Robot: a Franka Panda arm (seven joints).
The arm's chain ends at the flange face. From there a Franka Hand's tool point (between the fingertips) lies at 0.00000 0.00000 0.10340 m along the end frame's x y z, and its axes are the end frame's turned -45 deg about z.
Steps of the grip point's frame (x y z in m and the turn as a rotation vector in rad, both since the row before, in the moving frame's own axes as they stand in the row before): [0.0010 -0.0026 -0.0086 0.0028 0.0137 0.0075]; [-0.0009 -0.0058 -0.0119 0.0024 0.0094 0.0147]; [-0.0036 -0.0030 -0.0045 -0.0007 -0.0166 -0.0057]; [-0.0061 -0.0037 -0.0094 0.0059 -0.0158 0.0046]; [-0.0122 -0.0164 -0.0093 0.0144 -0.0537 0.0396]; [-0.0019 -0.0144 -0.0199 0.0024 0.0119 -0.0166]
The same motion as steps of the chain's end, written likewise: [-0.0019 -0.0013 -0.0086 0.0117 0.0077 0.0075]; [-0.0053 -0.0026 -0.0119 0.0083 0.0049 0.0147]; [-0.0035 -0.0008 -0.0045 -0.0122 -0.0112 -0.0057]; [-0.0053 0.0010 -0.0094 -0.0070 -0.0153 0.0046]; [-0.0152 -0.0057 -0.0091 -0.0278 -0.0482 0.0396]; [-0.0122 -0.0078 -0.0199 0.0101 0.0067 -0.0166]
